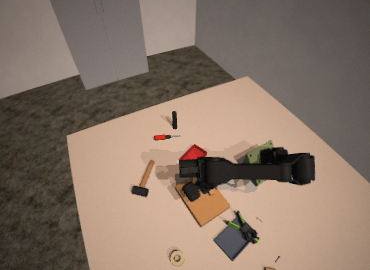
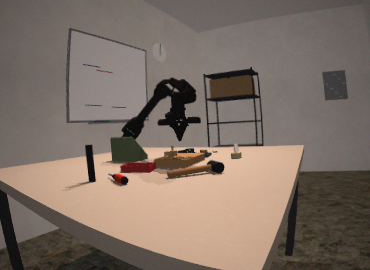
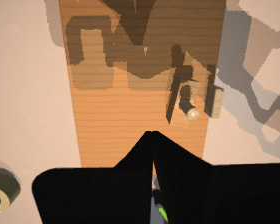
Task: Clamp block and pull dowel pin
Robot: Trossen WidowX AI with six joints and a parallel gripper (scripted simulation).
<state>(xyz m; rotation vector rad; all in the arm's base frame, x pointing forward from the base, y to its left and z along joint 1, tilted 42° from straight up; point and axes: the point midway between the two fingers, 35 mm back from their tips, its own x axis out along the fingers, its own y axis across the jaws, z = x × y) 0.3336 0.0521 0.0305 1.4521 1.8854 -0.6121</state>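
Now: hand 8 cm above the dowel pin, 3 cm past it and 2 cm to the left of it. Round my hand: blue-grey tray 19 cm to the left, 12 cm below, 6 cm behind; wooden board 12 cm below, 1 cm to the right, 1 cm ahead; wooden block 9 cm below, 3 cm behind, 2 cm to the right.
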